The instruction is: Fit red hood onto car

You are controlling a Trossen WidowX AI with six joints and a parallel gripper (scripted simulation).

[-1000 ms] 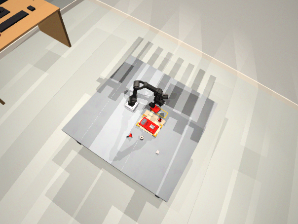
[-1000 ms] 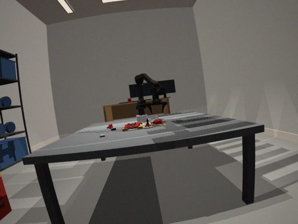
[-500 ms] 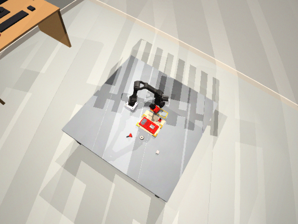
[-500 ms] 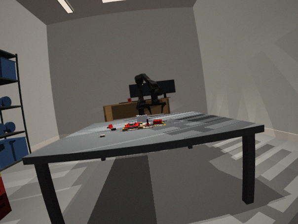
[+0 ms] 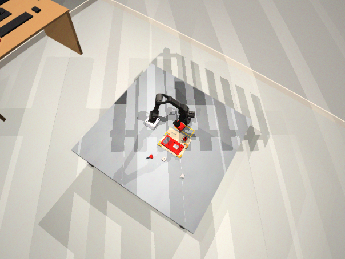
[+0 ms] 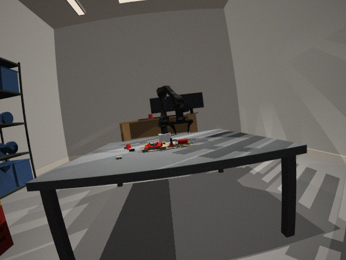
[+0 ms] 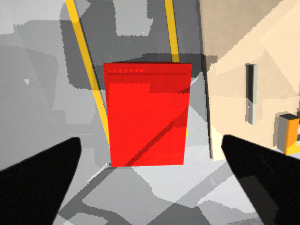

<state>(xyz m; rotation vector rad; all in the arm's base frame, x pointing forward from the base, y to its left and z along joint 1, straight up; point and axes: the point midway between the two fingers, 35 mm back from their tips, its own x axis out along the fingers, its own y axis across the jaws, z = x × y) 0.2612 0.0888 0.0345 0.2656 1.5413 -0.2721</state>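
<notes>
Now: gripper tip 5 cm above the red hood.
</notes>
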